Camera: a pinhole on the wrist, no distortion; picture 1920 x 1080 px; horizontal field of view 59.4 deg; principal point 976.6 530.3 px. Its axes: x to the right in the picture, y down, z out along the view. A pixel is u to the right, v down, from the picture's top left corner.
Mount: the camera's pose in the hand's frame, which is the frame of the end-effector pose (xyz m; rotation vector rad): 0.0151 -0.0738 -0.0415 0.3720 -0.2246 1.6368
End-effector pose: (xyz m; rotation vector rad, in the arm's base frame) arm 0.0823 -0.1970 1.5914 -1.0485 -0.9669 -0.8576
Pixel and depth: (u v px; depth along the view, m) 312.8 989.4 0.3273
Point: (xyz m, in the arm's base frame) -0.2703 -0.0717 1.7034
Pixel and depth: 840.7 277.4 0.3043
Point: -0.1209 -0.0459 1.7852
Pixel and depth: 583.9 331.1 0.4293
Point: -0.2372 0.0033 1.8588
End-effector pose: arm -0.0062 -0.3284 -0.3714 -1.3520 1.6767 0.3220
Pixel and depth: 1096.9 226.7 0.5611
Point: 0.4368 -0.1853 -0.6898
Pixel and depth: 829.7 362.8 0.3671
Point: 0.3385 -0.2750 -0.5186
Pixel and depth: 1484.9 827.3 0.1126
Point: 0.1057 -0.3094 -0.3884
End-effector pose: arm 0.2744 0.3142 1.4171 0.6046 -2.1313 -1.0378
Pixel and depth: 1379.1 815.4 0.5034
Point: -0.0466 0.4774 1.0699
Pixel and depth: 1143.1 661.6 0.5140
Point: -0.0588 0.3983 1.0458
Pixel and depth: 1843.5 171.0 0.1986
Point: 0.1007 0.3286 1.3263
